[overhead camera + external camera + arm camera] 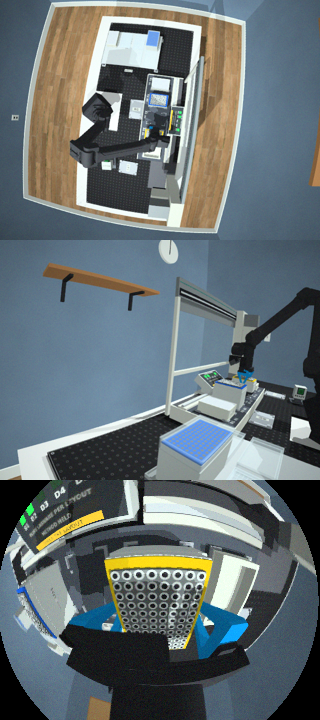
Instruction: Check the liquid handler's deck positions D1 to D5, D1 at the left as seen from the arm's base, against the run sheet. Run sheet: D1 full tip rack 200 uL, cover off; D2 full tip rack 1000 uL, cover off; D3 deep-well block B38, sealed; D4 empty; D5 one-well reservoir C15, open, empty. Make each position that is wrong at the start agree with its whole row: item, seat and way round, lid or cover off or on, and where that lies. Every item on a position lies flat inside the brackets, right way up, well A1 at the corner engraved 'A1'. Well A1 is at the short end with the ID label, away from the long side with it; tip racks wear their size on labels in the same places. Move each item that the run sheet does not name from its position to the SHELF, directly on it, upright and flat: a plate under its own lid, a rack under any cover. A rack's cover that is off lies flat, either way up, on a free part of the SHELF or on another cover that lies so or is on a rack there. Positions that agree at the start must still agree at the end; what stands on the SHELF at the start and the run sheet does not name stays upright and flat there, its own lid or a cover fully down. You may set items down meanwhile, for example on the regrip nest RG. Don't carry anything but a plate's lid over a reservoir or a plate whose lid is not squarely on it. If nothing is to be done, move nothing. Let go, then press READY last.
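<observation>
Right now the white reservoir is 12 cm to the right of my hand, 4 cm below it and 2 cm behind it. From my hand the other things lie so: regrip nest 19 cm to the left, 13 cm behind, 11 cm below; blue-rimmed tip rack 24 cm to the left, 3 cm ahead, 2 cm above; yellow-rimmed tip rack 1 cm behind, 1 cm above.
</observation>
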